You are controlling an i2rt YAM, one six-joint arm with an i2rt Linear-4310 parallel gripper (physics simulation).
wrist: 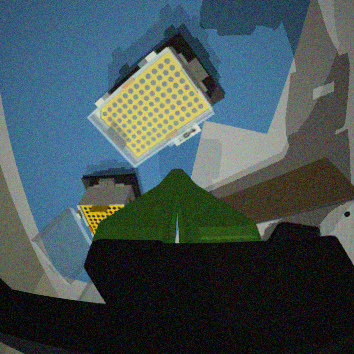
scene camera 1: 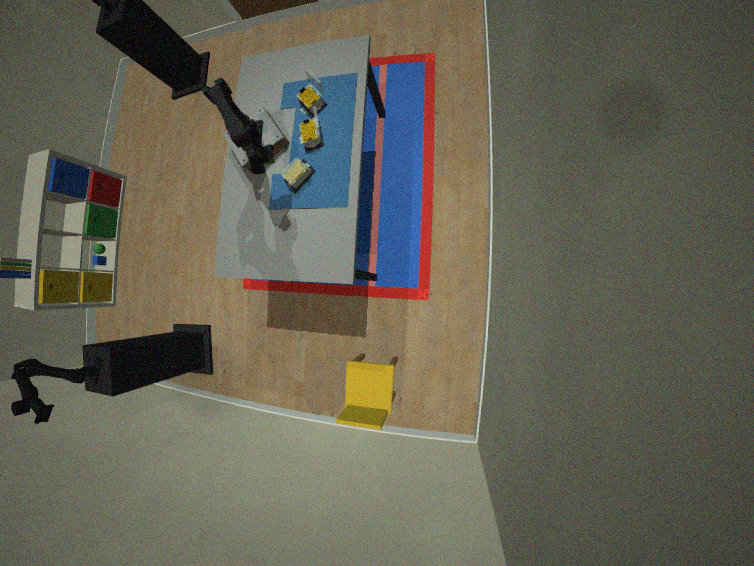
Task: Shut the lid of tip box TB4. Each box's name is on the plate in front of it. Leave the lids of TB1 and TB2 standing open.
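Places are measured from the arm's base along level axes (x back, y down, z right), in metres.
Pixels of known places: gripper, fingertip midpoint: (wrist: 176, 177) (scene camera 1: 274, 162); arm's base, origin of the base link: (scene camera 1: 255, 137).
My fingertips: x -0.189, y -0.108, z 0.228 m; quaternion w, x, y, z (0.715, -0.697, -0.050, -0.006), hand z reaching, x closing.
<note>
For each thing: its middle in the pictures, then the offset to it from my fingertips. "spot": a spot on its surface instead. Level surfaces: height alone.
- tip box, body centre: (wrist: 158, 112) (scene camera 1: 295, 171) dx -0.032, dy +0.155, dz -0.009 m
- small pale plate, surface spot: (wrist: 188, 134) spot: dx +0.010, dy +0.192, dz -0.051 m
- second box, body centre: (wrist: 108, 231) (scene camera 1: 307, 130) dx -0.111, dy +0.130, dz -0.220 m
- third box, body centre: (scene camera 1: 308, 95) dx -0.107, dy +0.130, dz -0.429 m
- blue mat, its level: dy +0.194 m
- grey table, its level: dy +0.197 m
A tip box (scene camera 1: 297, 174) (wrist: 157, 102) with a yellow rack has its clear lid lying over the rack, apparently shut. A small pale plate (wrist: 188, 134) sits at its lower right edge in the wrist view; its marking is unreadable, so I cannot tell the box's name. A second box (scene camera 1: 310, 132) (wrist: 102, 212) shows bare yellow rack, its clear lid (wrist: 65, 245) standing open. A third box (scene camera 1: 311, 98) has its clear lid (scene camera 1: 313, 79) open. My gripper (scene camera 1: 260, 167) (wrist: 176, 177) is shut and empty, apart from the first box and beside it, toward the arm's side.
The boxes stand on a blue mat (scene camera 1: 334, 176) on the grey table (scene camera 1: 310, 243). A pale fixture with a brown side (scene camera 1: 277, 126) (wrist: 300, 185) lies beside the arm. A second black arm on a pedestal (scene camera 1: 146, 359), a shelf (scene camera 1: 36, 213) and a yellow chair (scene camera 1: 369, 386) are farther off.
</note>
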